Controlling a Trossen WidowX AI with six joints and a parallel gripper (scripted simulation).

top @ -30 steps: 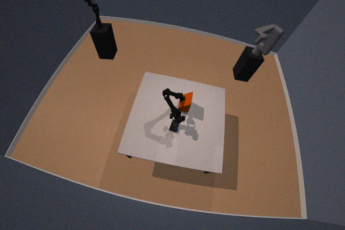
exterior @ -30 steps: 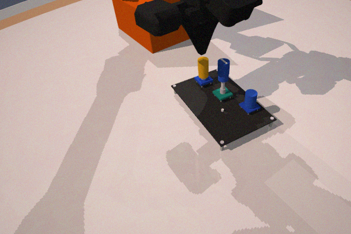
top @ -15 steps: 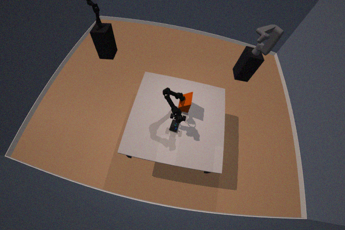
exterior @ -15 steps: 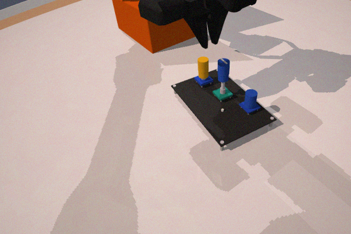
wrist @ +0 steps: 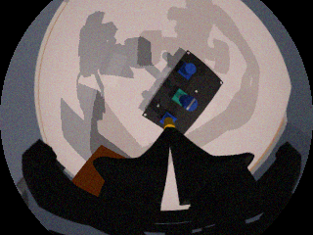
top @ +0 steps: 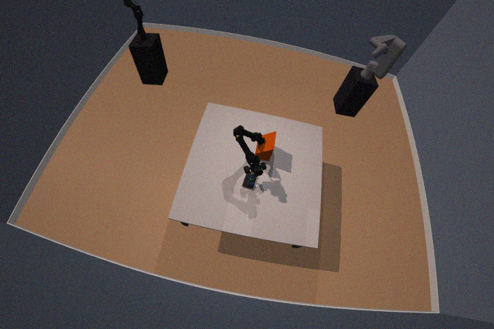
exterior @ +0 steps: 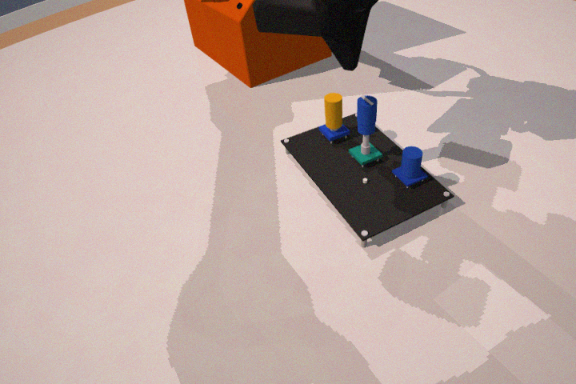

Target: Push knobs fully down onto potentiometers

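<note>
My gripper tip is now 50 mm above the yellow knob, 10 mm to the left of it and 10 mm past it.
</note>
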